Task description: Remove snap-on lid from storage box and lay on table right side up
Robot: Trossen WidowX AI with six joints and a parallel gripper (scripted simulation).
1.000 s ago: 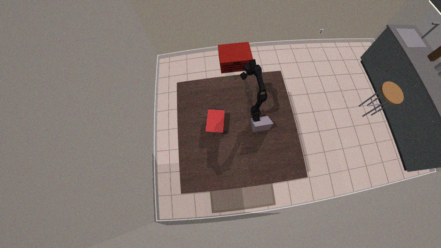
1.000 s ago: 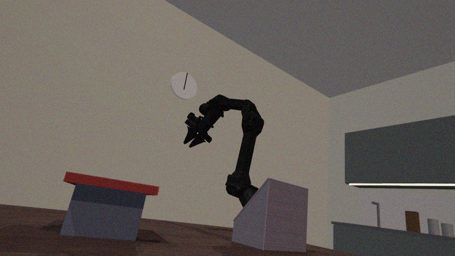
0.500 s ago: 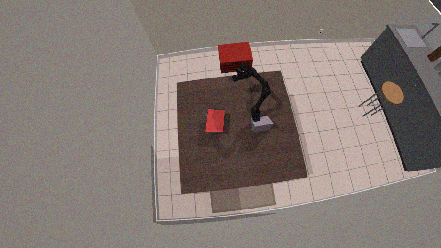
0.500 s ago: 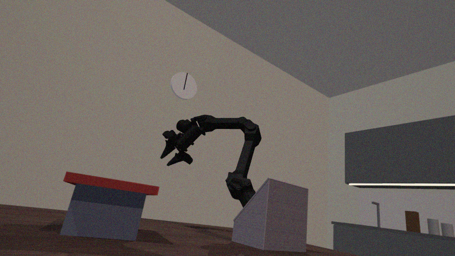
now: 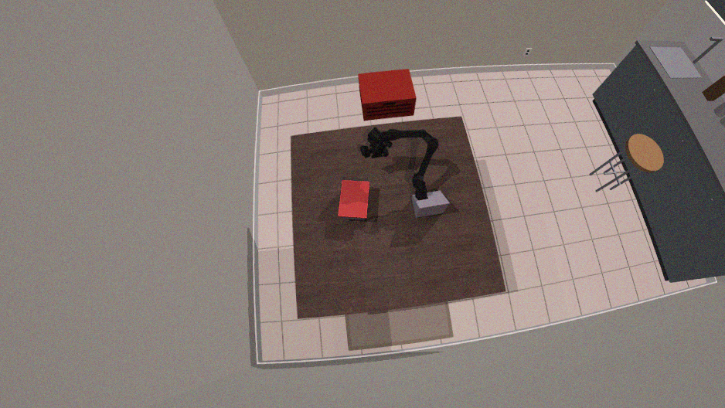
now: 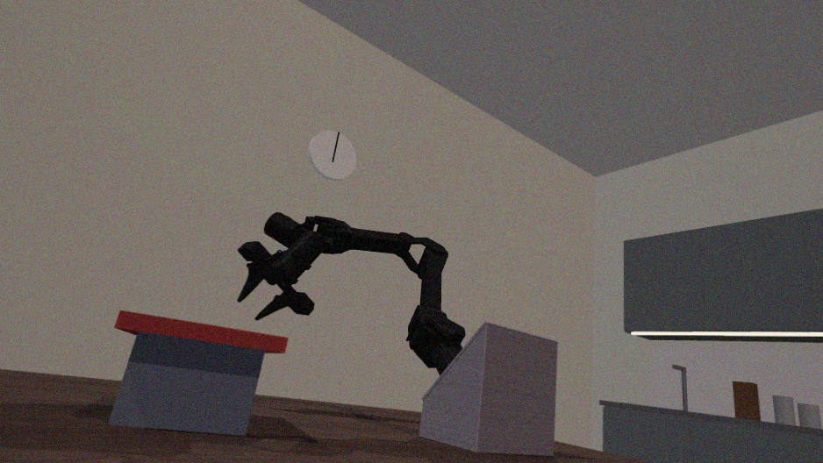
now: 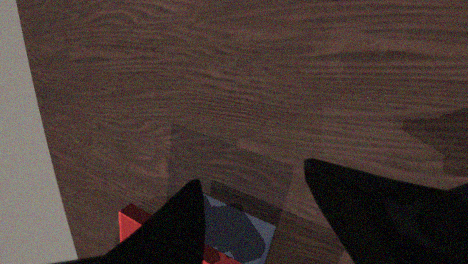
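My gripper tip is now 140 mm short of the red lid, 230 mm to the right of it and 60 mm above it. From my gripper tip the other things lie so: blue-grey storage box: 140 mm ahead, 230 mm to the left, 120 mm below.
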